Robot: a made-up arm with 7 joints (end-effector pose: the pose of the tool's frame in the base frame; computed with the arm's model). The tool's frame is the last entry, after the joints.
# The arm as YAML. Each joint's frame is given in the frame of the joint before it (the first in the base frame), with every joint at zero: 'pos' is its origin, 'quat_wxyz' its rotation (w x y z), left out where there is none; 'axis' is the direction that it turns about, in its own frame. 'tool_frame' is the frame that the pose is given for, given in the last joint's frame.
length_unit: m
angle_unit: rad
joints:
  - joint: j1
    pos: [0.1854, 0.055, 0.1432]
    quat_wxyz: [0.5, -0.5, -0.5, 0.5]
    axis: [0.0, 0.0, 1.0]
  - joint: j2
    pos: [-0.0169, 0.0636, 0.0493]
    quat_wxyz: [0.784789, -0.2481, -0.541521, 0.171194]
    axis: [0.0, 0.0, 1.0]
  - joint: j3
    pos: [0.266, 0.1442, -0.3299]
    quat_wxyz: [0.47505, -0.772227, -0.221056, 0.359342]
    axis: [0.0, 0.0, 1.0]
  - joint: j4
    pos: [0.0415, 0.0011, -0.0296]
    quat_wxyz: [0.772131, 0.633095, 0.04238, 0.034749]
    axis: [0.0, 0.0, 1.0]
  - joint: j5
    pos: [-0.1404, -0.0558, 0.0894]
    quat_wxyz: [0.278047, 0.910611, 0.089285, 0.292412]
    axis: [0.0, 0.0, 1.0]
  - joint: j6
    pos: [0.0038, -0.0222, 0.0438]
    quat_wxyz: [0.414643, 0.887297, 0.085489, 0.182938]
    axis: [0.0, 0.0, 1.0]
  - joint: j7
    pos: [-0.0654, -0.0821, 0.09]
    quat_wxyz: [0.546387, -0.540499, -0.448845, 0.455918]
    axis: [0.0, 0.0, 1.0]
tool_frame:
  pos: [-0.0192, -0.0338, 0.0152]
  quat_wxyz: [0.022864, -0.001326, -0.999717, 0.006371]
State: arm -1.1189 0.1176 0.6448 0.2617 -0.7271 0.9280 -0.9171
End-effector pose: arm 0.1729 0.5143 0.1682 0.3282 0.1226 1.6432
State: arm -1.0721 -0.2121 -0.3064 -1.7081 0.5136 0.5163 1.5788
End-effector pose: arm 0.1782 0.5650 0.2605 -1.6746 -1.9394 1.6955
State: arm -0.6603 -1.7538 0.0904 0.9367 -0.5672 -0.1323 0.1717
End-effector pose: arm -0.0132 -0.0685 0.3815 -1.4862 1.9332 1.6535
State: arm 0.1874 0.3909 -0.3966 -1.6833 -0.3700 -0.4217 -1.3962
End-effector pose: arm 0.4796 0.3290 -0.1712 0.7886 -1.6870 0.9976
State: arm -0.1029 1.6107 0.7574 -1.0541 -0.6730 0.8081 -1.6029
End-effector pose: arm 0.6174 0.2000 0.1797 -1.5398 1.8948 0.8271
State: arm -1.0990 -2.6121 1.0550 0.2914 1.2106 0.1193 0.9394
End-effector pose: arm 0.0544 -0.2388 0.4610 -0.4437 1.7595 -2.2468
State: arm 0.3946 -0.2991 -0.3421 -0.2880 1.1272 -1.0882 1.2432
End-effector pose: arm 0.0946 0.2424 -0.2427 0.4672 0.5170 -0.7776
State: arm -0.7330 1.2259 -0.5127 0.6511 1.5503 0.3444 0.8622
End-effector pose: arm 0.2898 0.2696 0.0312 -1.2432 2.5611 0.1602
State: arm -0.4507 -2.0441 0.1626 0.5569 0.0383 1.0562 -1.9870
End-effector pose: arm -0.0711 0.0334 0.4206 -0.7535 -0.5200 -0.9327
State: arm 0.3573 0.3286 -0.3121 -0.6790 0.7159 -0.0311 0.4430
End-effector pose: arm 0.3501 0.1985 -0.1559 1.2401 -0.8993 0.0308
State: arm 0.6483 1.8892 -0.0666 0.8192 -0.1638 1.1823 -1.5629
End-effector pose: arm 0.5091 0.0046 0.0838 -1.5645 0.5476 -0.0489
